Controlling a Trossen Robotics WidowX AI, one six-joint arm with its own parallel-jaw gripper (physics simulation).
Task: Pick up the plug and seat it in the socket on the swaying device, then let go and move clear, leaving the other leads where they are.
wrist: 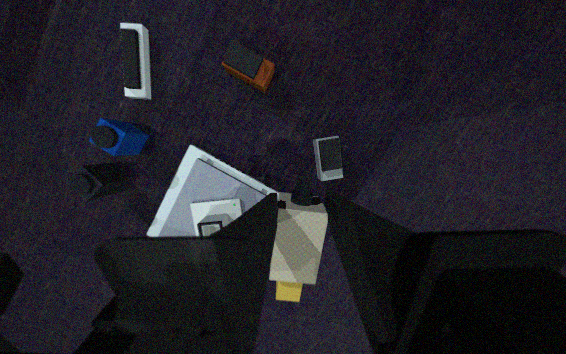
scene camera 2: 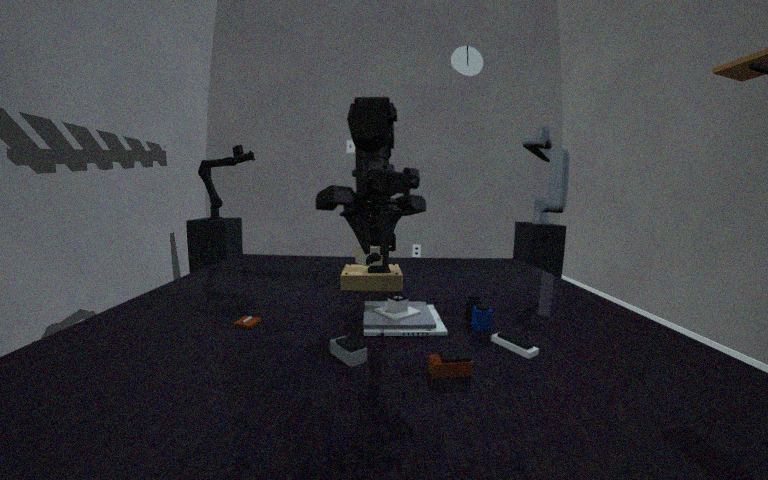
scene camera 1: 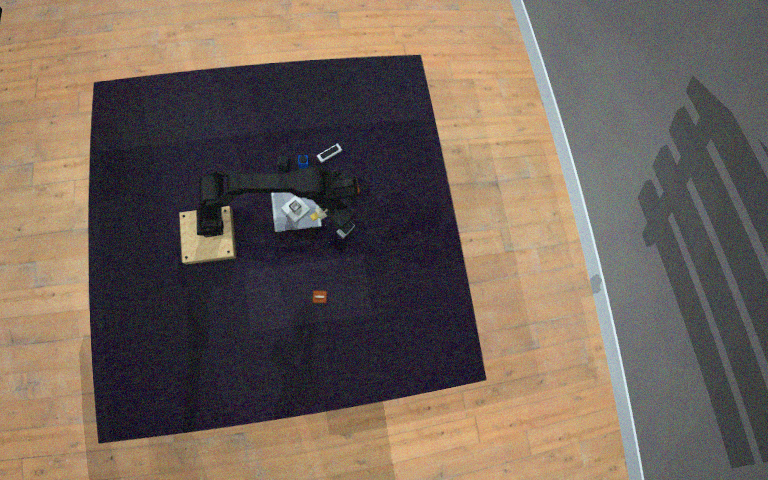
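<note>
My gripper (scene camera 1: 325, 213) (scene camera 2: 376, 257) (wrist: 301, 198) is shut on the plug (scene camera 1: 322, 212) (scene camera 2: 374, 249) (wrist: 298, 245), a cream block with a yellow end. The plug is held above the grey-and-white device (scene camera 1: 280, 220) (scene camera 2: 376, 326) (wrist: 175, 200), near its right edge in scene camera 1. The yellow end points towards the bottom of the wrist view. The socket (scene camera 1: 295, 206) (scene camera 2: 398, 306) (wrist: 210, 229) is a small box with a dark rim on the device's pale raised plate. It is apart from the plug, and my left finger partly hides its plate in the wrist view.
A grey block (scene camera 1: 346, 229) (scene camera 2: 348, 353) (wrist: 330, 174) and an orange block (scene camera 2: 451, 369) (wrist: 265, 75) lie near the device. A white frame-like piece (scene camera 2: 518, 349) (wrist: 145, 60), a blue block (scene camera 2: 481, 319) (wrist: 132, 141) and a black block (wrist: 112, 175) are nearby. A flat orange piece (scene camera 1: 320, 300) (scene camera 2: 242, 323) lies farther away.
</note>
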